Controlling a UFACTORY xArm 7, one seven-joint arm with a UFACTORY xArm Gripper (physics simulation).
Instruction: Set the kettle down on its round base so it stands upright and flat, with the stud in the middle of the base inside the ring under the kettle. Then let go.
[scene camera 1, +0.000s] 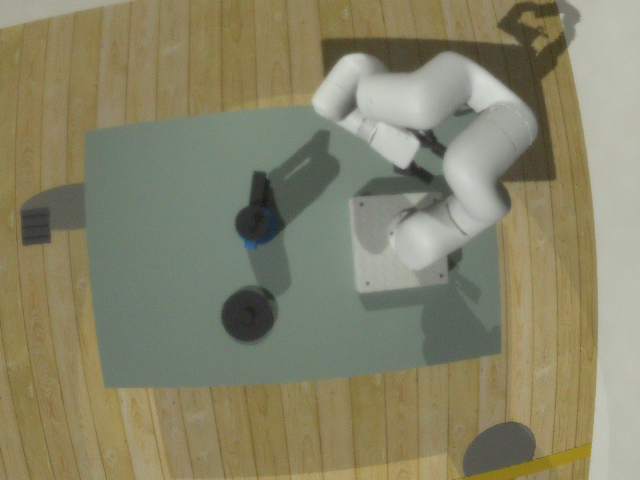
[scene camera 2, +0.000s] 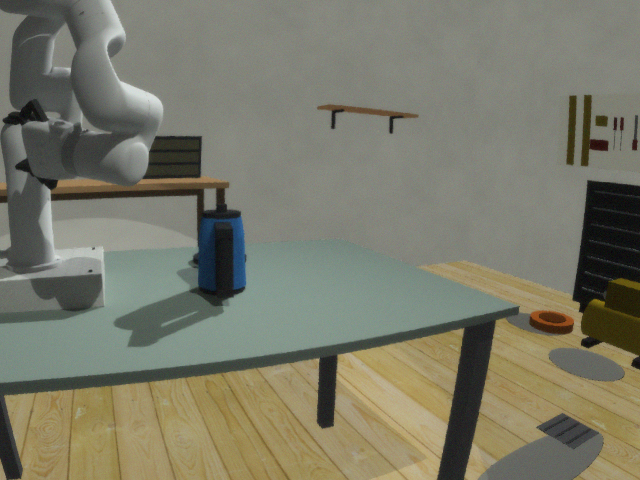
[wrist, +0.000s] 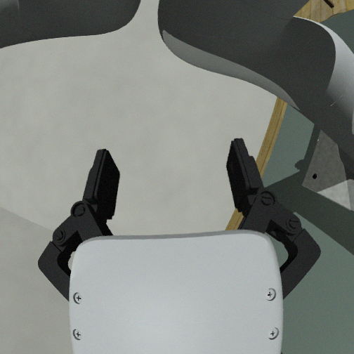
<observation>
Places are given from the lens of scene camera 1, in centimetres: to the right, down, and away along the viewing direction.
gripper (scene camera 1: 440, 169): 26, -15, 77
blue kettle (scene camera 1: 256, 225): -16, -4, 90
round black base (scene camera 1: 246, 315): -21, 22, 104
The marked spots on the blue kettle and the round black base are 30 cm apart.
</observation>
